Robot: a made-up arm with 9 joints. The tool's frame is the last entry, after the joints.
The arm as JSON. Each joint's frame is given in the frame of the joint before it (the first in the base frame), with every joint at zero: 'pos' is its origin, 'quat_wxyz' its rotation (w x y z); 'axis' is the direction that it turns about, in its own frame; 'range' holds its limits. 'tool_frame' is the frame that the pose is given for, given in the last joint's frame.
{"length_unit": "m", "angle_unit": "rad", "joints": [
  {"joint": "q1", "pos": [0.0, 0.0, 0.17], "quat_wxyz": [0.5, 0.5, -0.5, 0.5], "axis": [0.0, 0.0, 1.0], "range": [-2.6, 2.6]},
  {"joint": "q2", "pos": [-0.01, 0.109, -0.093], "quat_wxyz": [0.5, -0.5, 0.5, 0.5], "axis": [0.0, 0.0, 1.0], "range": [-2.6, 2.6]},
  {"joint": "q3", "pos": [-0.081, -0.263, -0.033], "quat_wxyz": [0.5, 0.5, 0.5, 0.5], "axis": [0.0, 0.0, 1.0], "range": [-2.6, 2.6]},
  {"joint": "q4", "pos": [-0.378, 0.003, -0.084], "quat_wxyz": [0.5, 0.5, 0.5, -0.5], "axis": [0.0, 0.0, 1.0], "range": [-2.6, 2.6]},
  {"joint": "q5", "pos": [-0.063, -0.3, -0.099], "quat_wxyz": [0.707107, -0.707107, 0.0, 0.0], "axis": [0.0, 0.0, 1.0], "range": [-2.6, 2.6]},
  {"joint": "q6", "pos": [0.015, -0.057, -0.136], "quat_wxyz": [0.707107, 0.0, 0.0, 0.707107], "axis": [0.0, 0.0, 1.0], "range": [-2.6, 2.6]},
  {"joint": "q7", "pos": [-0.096, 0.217, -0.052], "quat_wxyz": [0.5, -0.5, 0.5, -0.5], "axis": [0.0, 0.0, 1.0], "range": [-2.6, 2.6]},
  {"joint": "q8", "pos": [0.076, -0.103, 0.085], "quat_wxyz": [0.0, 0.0, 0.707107, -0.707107], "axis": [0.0, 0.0, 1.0], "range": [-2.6, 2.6]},
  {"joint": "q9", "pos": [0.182, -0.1, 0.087], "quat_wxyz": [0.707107, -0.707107, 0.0, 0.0], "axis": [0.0, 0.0, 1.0], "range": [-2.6, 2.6]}
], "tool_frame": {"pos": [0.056, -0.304, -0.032], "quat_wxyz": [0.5, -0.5, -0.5, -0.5]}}
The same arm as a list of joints. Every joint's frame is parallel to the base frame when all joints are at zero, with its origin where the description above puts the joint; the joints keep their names.
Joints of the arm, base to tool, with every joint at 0 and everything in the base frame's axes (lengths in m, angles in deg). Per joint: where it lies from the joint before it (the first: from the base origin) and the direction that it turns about. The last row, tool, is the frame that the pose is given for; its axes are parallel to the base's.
q1: xyz 0 0 0.17 axis -y
q2: xyz -0.109 0.093 -0.01 axis -x
q3: xyz 0.033 -0.081 0.263 axis +y
q4: xyz -0.003 -0.084 0.378 axis +x
q5: xyz -0.099 0.063 0.3 axis -z
q6: xyz 0.057 -0.015 0.136 axis -z
q7: xyz 0.096 0.217 0.052 axis -x
q8: xyz -0.085 -0.076 -0.103 axis -z
q9: xyz -0.1 0.182 -0.087 axis +x
tool: xyz -0.032 0.056 -0.304
Joint limits (deg, base to tool): -148.97..148.97 -148.97..148.97 -148.97..148.97 -148.97..148.97 -148.97..148.97 -148.97..148.97 -148.97..148.97 -148.97..148.97 -148.97..148.97

